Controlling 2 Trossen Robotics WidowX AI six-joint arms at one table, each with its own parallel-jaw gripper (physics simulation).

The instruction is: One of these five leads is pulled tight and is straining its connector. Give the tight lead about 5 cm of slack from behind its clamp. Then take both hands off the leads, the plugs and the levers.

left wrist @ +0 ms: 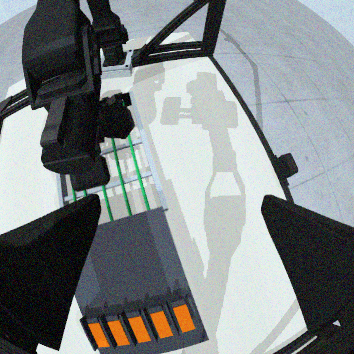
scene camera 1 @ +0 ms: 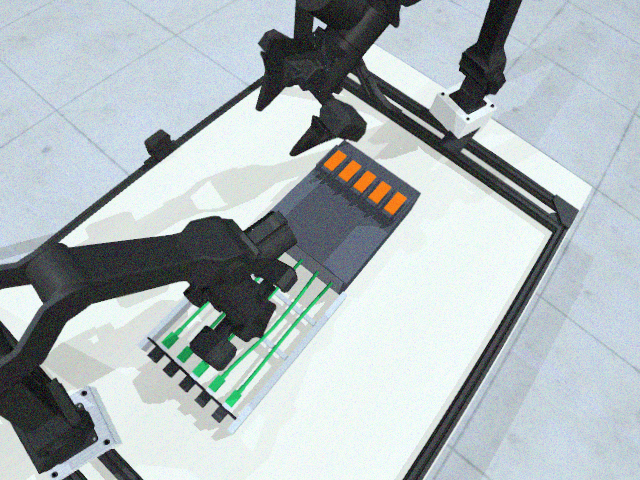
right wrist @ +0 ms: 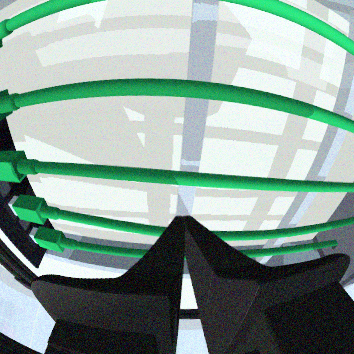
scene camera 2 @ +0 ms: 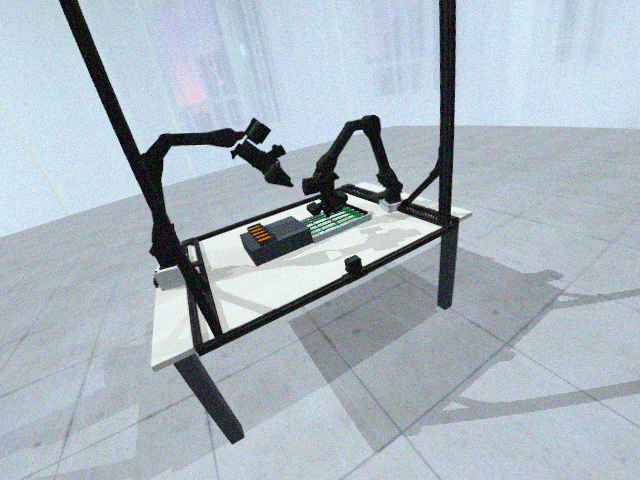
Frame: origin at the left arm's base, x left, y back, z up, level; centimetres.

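Seen in the pictures: left gripper, fingertip midpoint: (left wrist: 184,203) (scene camera 1: 274,132) (scene camera 2: 291,183); right gripper, fingertip midpoint: (scene camera 1: 259,335) (right wrist: 182,222) (scene camera 2: 327,217); left arm's base at its link origin: (scene camera 1: 467,100) (scene camera 2: 170,263); right arm's base at its link origin: (left wrist: 114,59) (scene camera 1: 70,432) (scene camera 2: 393,200).
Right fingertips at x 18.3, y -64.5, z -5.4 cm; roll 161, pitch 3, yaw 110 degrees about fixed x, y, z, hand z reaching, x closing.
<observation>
Offsets run from my right fingertips to a thing's top centre. "pt": to the spot under its first point.
Five green leads run from green plugs @(dx +6.3, dy -8.7, dz +0.8 cm) (scene camera 1: 233,397) (right wrist: 49,239) to a dark grey block with five orange levers (scene camera 1: 364,180) (left wrist: 139,330). In the right wrist view the third lead from the top (right wrist: 100,171) looks nearly straight; the fourth lead @(pt dx +1.4, dy -4.4, dz +0.4 cm) (right wrist: 100,221) sags and passes behind the fingertips. Which lead is tight is not clear. My right gripper (right wrist: 182,222) is shut with nothing seen between its tips, low over the leads; contact with a lead cannot be told. Its tips are hidden in scene camera 1. My left gripper (scene camera 1: 276,131) (left wrist: 184,203) is open and empty, high near the lever end.
Pale cross bars @(pt dx -7.9, dy -2.4, dz -0.1 cm) (right wrist: 200,50) lie under the leads, between pale side rails @(dx +6.1, dy +2.2, dz +0.5 cm) (scene camera 1: 289,361). A row of black sockets @(pt dx +0.5, dy -13.4, dz +1.0 cm) (scene camera 1: 187,382) stands at the plug end. The right arm covers part of the leads in scene camera 1. A black frame (scene camera 1: 506,304) edges the table.
</observation>
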